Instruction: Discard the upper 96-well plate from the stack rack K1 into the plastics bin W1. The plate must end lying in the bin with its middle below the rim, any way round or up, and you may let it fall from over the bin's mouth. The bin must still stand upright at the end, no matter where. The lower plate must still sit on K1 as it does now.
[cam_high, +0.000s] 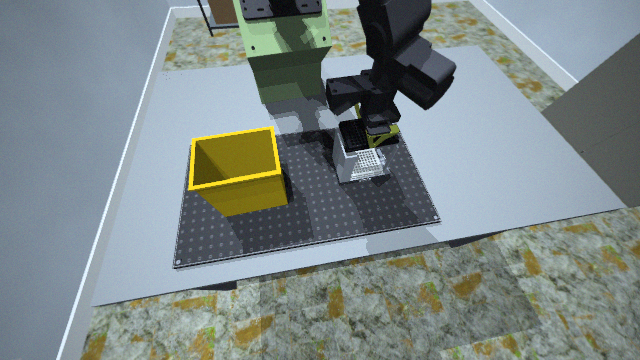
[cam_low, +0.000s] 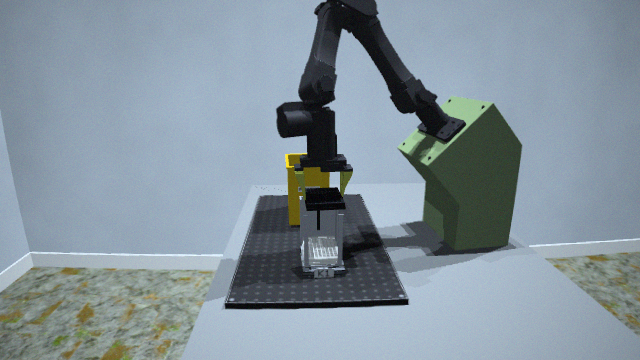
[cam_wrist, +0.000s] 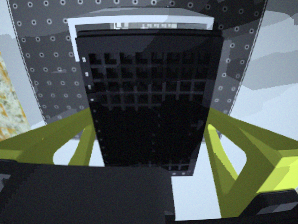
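Now: hand 10 mm short of the yellow plastics bin W1, 310 mm to the left of it and 70 mm above it. Also, from my hand: black 96-well plate right at my hand; white 96-well plate 10 mm ahead, 140 mm below.
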